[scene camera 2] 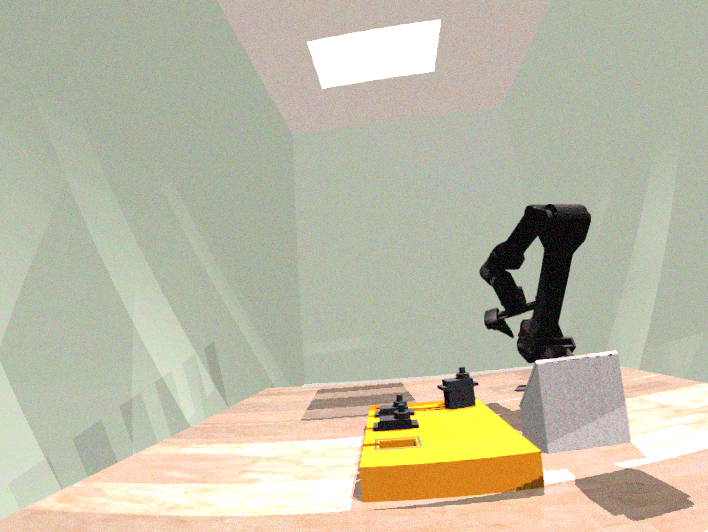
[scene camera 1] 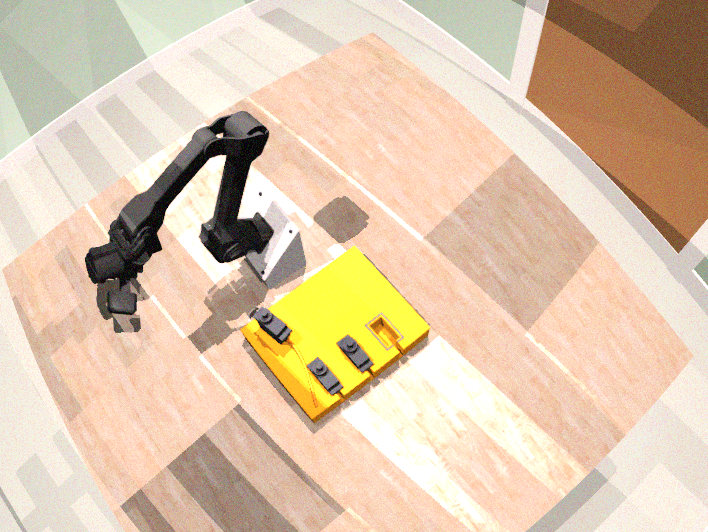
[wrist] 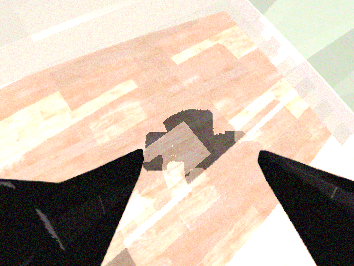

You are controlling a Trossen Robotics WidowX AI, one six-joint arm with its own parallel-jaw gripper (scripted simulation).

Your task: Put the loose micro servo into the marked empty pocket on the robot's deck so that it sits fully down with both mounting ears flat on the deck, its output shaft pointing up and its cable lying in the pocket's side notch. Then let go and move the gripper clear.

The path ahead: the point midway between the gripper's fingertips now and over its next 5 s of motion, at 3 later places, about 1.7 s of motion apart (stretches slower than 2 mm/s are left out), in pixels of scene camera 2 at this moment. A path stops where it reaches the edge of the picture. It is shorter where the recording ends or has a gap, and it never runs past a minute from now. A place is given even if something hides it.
My gripper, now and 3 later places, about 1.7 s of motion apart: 529,333; 463,377; 449,373; 443,370
